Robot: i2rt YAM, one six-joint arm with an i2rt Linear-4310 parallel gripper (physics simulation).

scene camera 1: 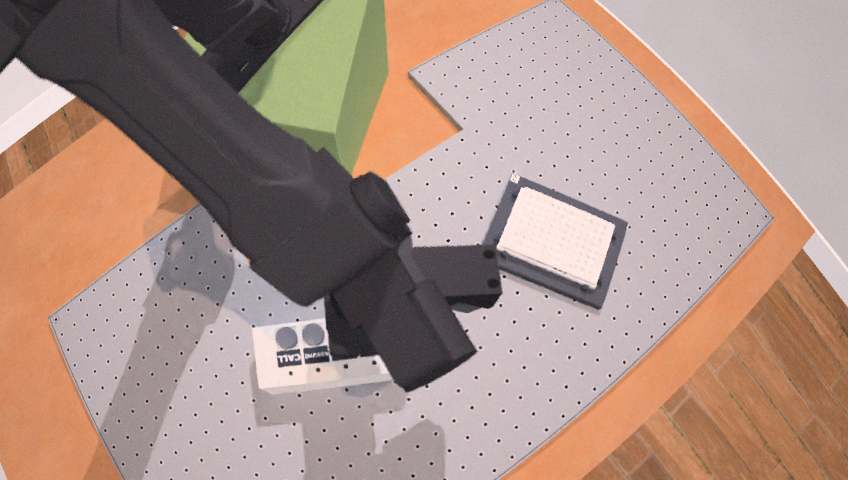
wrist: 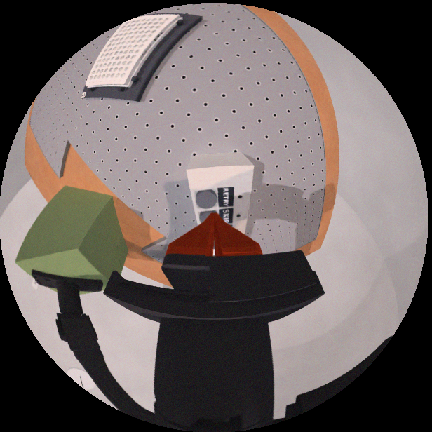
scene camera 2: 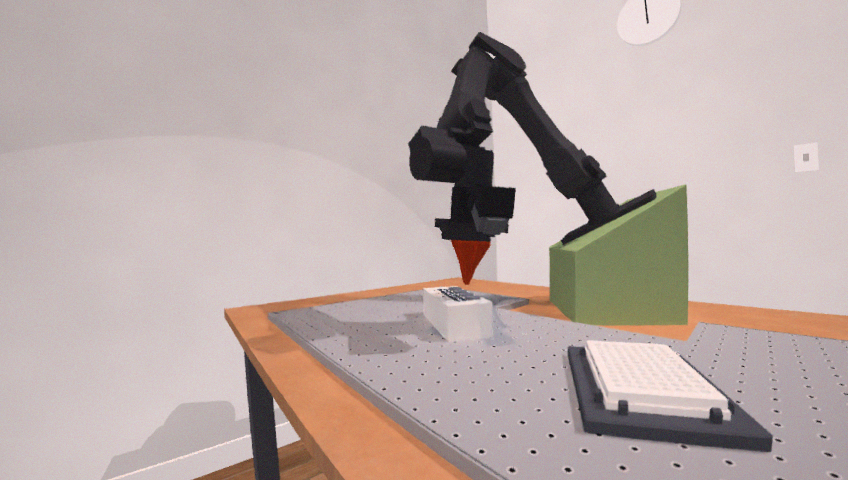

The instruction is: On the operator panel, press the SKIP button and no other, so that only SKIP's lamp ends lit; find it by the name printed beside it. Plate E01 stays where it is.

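Frame: origin at the arm's base, x back, y right, z up, level; centimetres.
Seen in the pictures: gripper, fingertip midpoint: (scene camera 1: pixel 359 329) (scene camera 2: pixel 466 283); arm's base, link origin: (scene camera 1: pixel 266 22) (scene camera 2: pixel 607 220).
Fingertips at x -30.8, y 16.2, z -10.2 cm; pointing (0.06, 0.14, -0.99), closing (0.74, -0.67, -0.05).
Pixels of each thing's top centre, then the offset from my fingertips to it. Level surfaces: height alone.
- white operator panel, top centre: (scene camera 1: pixel 328 348) (scene camera 2: pixel 452 292) dx +1.3, dy +3.5, dz -2.0 cm
- CALL button, top centre: (scene camera 1: pixel 286 337) dx +5.5, dy +5.9, dz -2.0 cm
- neighbour, top centre: (scene camera 1: pixel 312 333) dx +3.7, dy +3.6, dz -2.0 cm
- white plate, top centre: (scene camera 2: pixel 642 364) (scene camera 1: pixel 559 234) dx -8.2, dy -24.5, dz -4.9 cm
- dark holder, top centre: (scene camera 2: pixel 641 368) (scene camera 1: pixel 559 235) dx -8.2, dy -24.5, dz -5.3 cm
- grey board, surface height: dz -7.5 cm
The white operator panel (scene camera 1: pixel 270 379) (scene camera 2: pixel 470 322) (wrist: pixel 216 176) stands on the perforated board. In the wrist view the SKIP button (wrist: pixel 206 215) is partly hidden by the fingertips, beside its SKIP label (wrist: pixel 226 216); the RETRY button (wrist: pixel 206 199) is next to it. In scene camera 1 the CALL button (scene camera 1: pixel 286 337) and a neighbour (scene camera 1: pixel 313 333) with a hard-to-read label show; the arm covers the others. The visible lamp dots look dark. My gripper (scene camera 2: pixel 466 281) (wrist: pixel 213 217) is shut and empty, its red tips a little above the panel. The white plate (scene camera 1: pixel 556 234) (scene camera 2: pixel 654 369) (wrist: pixel 131 47) lies flat in its holder.
The dark holder (scene camera 1: pixel 618 237) (scene camera 2: pixel 672 433) (wrist: pixel 145 90) stands apart from the panel on the grey board (scene camera 1: pixel 595 107) (scene camera 2: pixel 416 380) (wrist: pixel 240 95). A green wedge block (scene camera 1: pixel 315 101) (scene camera 2: pixel 630 279) (wrist: pixel 65 220) carries the arm's base. The orange table edge (scene camera 1: pixel 791 231) (scene camera 2: pixel 297 404) (wrist: pixel 327 115) runs beyond the board.
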